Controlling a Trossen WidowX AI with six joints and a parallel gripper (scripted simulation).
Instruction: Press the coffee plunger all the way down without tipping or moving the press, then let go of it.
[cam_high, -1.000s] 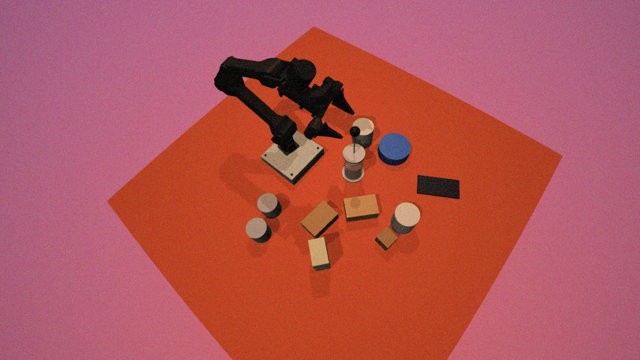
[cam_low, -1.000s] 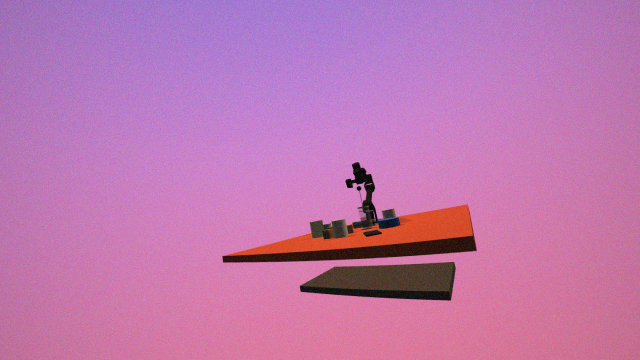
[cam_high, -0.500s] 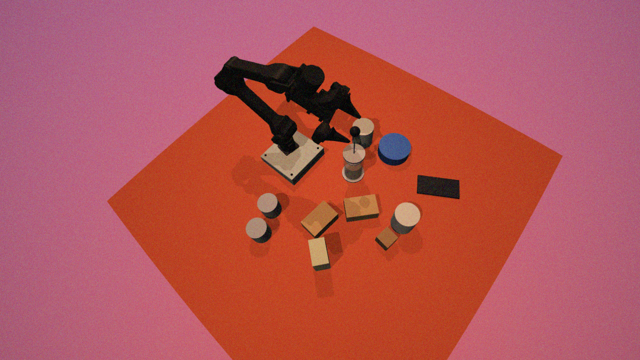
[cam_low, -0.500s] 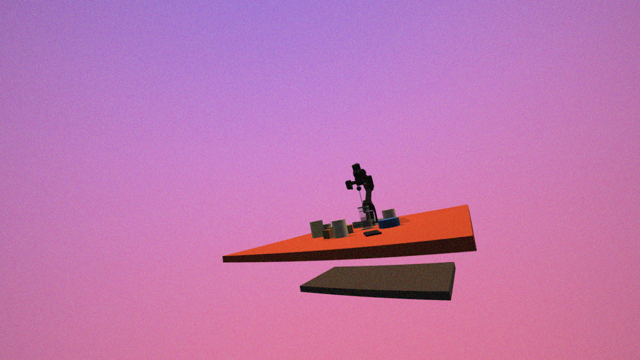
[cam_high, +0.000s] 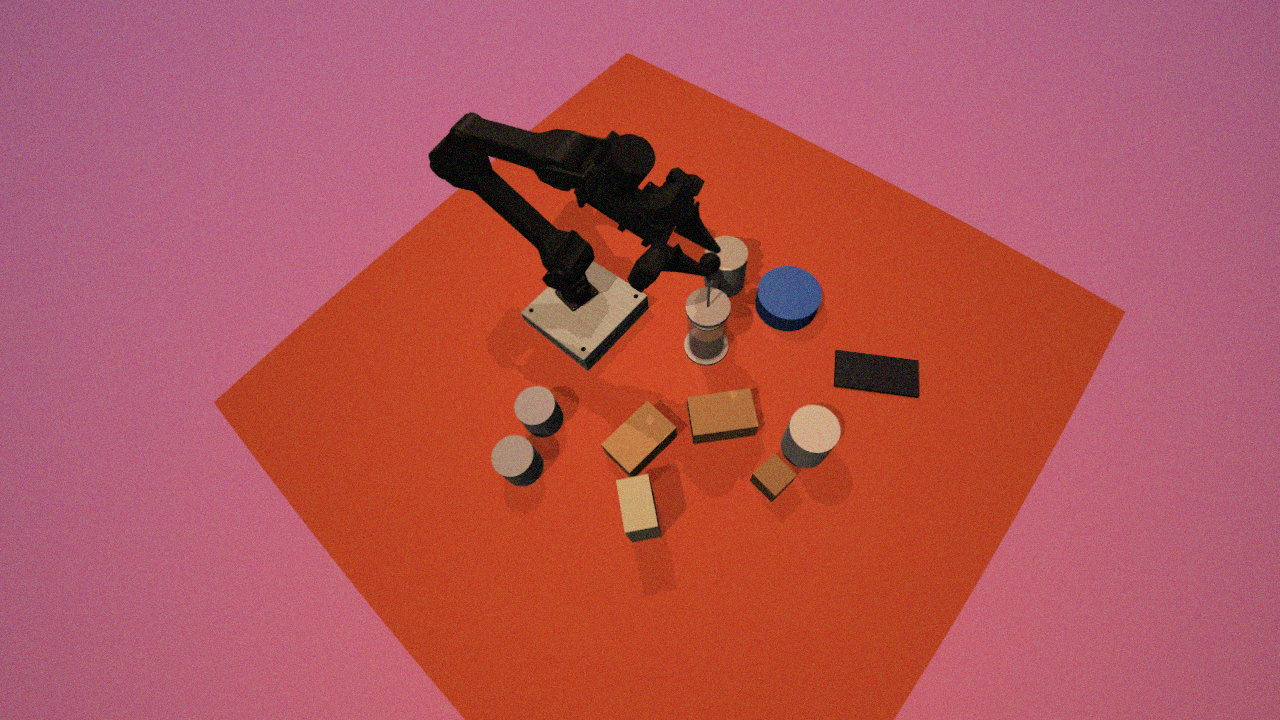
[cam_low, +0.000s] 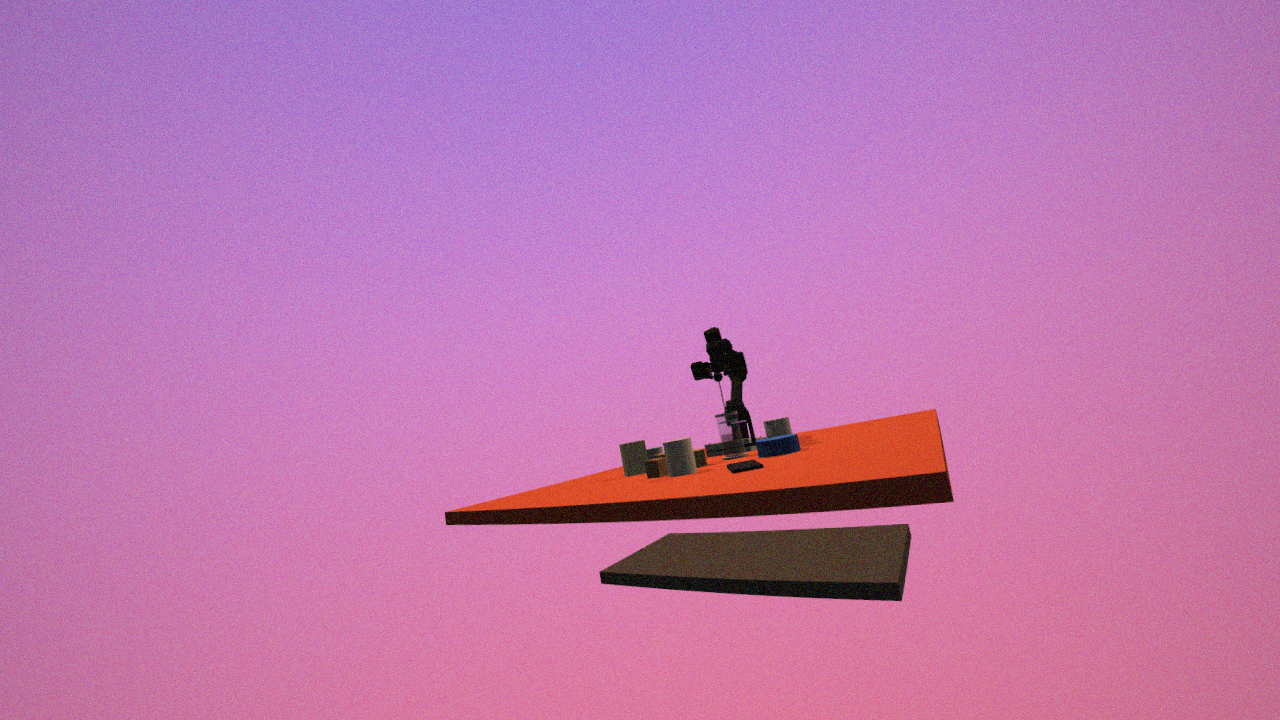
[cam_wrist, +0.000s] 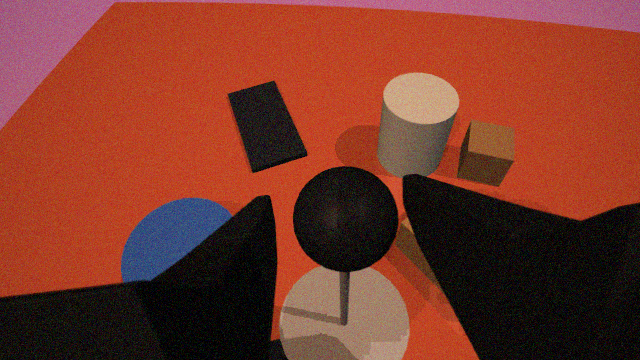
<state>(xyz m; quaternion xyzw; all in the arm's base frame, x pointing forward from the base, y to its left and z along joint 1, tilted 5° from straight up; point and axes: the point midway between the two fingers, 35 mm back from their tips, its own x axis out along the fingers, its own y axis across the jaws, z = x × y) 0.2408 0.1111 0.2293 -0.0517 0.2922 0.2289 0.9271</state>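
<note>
Now: gripper tip 14 cm above the coffee press, 1 cm to the right of it and 1 cm past it. The rest, counted from my gripper tip: blue disc (25 cm below, 17 cm to the left, 3 cm ahead); then black flat slab (26 cm below, 25 cm ahead, 19 cm to the left).
</note>
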